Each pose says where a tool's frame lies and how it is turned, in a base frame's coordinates. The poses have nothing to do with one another.
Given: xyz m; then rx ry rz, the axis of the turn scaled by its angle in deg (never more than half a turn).
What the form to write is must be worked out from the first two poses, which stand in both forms.
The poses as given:
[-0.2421 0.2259 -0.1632 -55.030 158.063 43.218]
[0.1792 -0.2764 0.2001 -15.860 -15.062 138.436]
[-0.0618 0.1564 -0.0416 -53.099 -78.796 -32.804]
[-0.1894 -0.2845 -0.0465 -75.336 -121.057 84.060]
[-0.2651 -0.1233 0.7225 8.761 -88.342 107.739]
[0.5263 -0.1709 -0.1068 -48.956 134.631 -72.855]
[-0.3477 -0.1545 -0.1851 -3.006 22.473 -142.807]
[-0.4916 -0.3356 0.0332 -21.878 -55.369 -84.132]
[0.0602 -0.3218 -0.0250 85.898 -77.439 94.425]
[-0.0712 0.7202 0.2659 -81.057 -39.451 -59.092]
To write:
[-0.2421 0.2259 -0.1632 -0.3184 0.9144 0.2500 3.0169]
[0.1792 -0.2764 0.2001 -0.1132 -0.1075 0.9877 2.4461]
[-0.0618 0.1564 -0.0416 -0.5282 -0.7839 -0.3263 1.7544]
[-0.1894 -0.2845 -0.0465 -0.4552 -0.7314 0.5079 2.8888]
[-0.2651 -0.1233 0.7225 0.0628 -0.6328 0.7718 2.4365]
[0.5263 -0.1709 -0.1068 -0.3046 0.8377 -0.4533 2.8050]
[-0.3477 -0.1545 -0.1851 -0.0208 0.1554 -0.9876 2.5237]
[-0.4916 -0.3356 0.0332 -0.2123 -0.5372 -0.8163 1.7988]
[0.0602 -0.3218 -0.0250 0.5753 -0.5187 0.6324 2.6058]
[-0.0712 0.7202 0.2659 -0.7520 -0.3660 -0.5482 1.8813]

